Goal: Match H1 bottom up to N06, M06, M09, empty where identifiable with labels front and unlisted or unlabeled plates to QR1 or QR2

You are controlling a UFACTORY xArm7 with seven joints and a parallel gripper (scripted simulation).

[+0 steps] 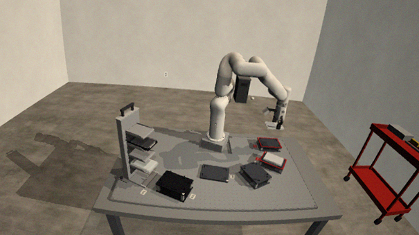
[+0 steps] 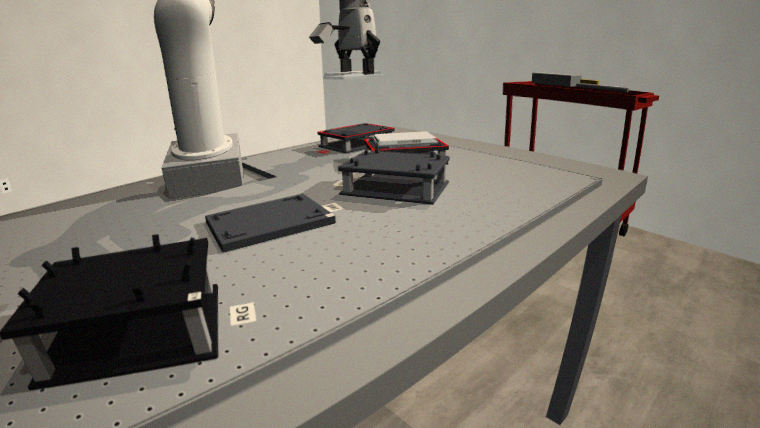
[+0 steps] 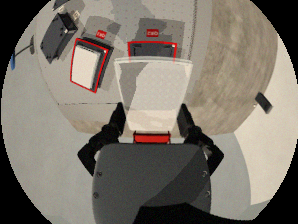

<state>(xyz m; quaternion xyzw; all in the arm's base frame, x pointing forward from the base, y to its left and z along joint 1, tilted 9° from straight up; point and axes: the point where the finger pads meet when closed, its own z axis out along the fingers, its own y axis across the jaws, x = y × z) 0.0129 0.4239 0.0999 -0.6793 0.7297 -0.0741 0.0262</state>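
Right now the red quarantine nest is 1 cm to the right of my hand and 16 cm below it. The rest, counted from my hand: black regrip nest RG (41 cm ahead, 69 cm to the right, 14 cm below); dark plate (33 cm ahead, 86 cm to the right, 5 cm above); RG label (46 cm ahead, 59 cm to the right, 19 cm below).
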